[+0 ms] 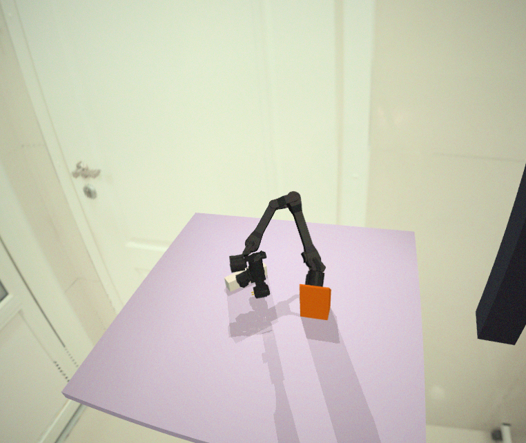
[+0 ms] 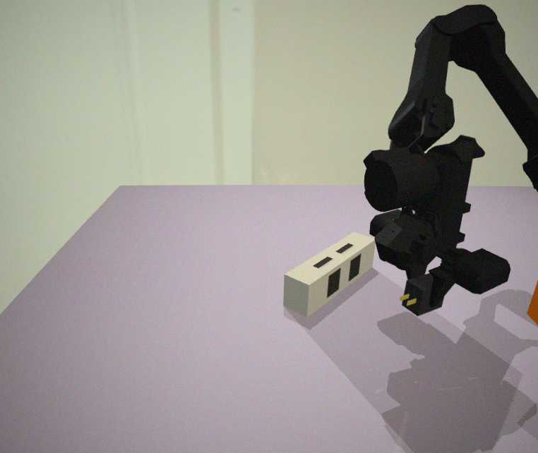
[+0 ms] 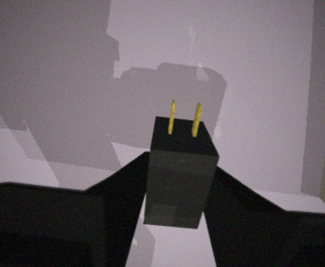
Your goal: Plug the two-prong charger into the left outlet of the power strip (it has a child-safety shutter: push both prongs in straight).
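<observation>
My gripper tip is 10 mm to the right of the two-prong charger, 10 mm below it and 10 mm short of it.
</observation>
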